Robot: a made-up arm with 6 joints.
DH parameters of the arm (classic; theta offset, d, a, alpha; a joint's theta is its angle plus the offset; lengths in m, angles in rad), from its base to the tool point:
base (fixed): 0.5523 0 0.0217 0
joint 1: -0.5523 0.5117 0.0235 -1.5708
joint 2: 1.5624 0 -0.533 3.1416
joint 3: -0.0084 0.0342 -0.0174 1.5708
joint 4: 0 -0.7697 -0.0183 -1.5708
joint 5: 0 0.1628 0.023 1.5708
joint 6: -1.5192 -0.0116 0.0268 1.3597
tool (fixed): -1.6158 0.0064 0 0
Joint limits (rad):
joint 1: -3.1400..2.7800
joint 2: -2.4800..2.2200
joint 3: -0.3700..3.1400
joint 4: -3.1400..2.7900
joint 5: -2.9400..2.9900
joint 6: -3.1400..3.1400
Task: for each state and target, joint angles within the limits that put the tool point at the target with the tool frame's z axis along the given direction. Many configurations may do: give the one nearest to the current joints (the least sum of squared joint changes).
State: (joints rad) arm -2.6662 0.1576 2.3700 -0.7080 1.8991 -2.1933
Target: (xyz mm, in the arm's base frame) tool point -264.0 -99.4 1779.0 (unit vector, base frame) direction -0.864 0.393 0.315
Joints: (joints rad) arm -2.0190 0.3557 1.8248 0.0935 2.0337 -1.8787
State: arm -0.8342 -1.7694 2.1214 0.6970 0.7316 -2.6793
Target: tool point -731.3 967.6 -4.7 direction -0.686 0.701 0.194
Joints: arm -1.0749 -1.7914 1.7350 0.3811 1.1428 -3.1400
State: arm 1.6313 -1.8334 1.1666 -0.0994 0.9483 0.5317
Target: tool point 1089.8 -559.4 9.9 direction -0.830 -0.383 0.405
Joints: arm 2.5150 -2.1980 1.0748 0.3438 1.2472 1.0364
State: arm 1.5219 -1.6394 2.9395 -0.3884 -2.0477 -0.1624
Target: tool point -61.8 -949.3 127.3 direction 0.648 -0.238 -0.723
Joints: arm 1.3095 -1.1447 2.9226 -0.3638 -1.0398 -0.5952
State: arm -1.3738 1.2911 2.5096 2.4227 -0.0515 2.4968
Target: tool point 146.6 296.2 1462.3 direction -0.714 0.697 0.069
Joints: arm -1.6767 0.6285 2.8974 2.3647 0.7029 2.8228
